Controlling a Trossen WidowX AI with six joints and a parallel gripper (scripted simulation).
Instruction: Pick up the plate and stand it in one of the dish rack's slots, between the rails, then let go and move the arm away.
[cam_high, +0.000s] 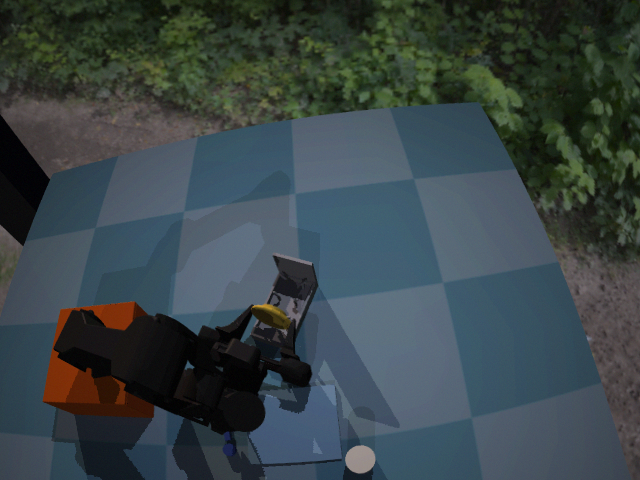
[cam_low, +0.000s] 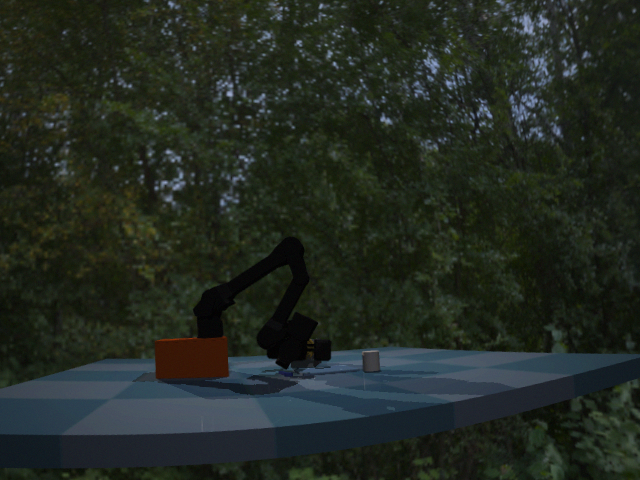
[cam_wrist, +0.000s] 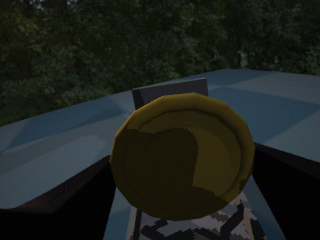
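The yellow plate is 1 cm to the right of my gripper tip. The rest, counted from my gripper tip: blue spoon: 13 cm behind, 19 cm to the right, 5 cm below; pale blue square mat: 2 cm behind, 19 cm to the right, 5 cm below; grey dish rack: 2 cm ahead, 2 cm to the left, 3 cm below.
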